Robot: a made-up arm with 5 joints.
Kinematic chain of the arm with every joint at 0, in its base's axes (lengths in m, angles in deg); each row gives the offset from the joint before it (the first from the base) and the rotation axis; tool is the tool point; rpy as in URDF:
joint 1: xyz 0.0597 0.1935 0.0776 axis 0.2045 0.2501 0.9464
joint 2: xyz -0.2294 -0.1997 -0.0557 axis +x
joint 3: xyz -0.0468 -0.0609 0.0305 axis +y
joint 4: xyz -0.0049 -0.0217 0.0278 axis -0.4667 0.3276 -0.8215
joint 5: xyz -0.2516 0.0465 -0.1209 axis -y
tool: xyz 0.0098 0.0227 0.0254 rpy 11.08 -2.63 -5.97
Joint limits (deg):
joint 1: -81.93..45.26
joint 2: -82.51..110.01
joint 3: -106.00..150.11
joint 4: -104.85..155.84
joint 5: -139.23..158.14
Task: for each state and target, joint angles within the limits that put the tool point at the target. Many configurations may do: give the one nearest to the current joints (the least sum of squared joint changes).
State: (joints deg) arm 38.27 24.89 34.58 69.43 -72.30
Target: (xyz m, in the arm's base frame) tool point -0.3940 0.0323 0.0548
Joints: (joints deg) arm 6.37 14.45 19.04 52.75 -79.29
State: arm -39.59 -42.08 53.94 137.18 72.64
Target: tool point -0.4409 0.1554 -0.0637
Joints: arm -12.56 -31.82 87.07 150.70 72.70
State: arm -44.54 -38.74 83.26 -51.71 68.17
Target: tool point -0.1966 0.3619 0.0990
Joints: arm -12.96 -82.03 106.19 -13.92 61.01
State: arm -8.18 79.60 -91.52 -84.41 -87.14
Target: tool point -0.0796 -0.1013 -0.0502
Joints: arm -19.49 21.13 -106.00 -90.20 -59.84
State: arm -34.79 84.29 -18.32 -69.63 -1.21
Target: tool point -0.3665 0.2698 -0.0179
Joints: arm -12.28 110.01 -30.26 -25.69 -1.80
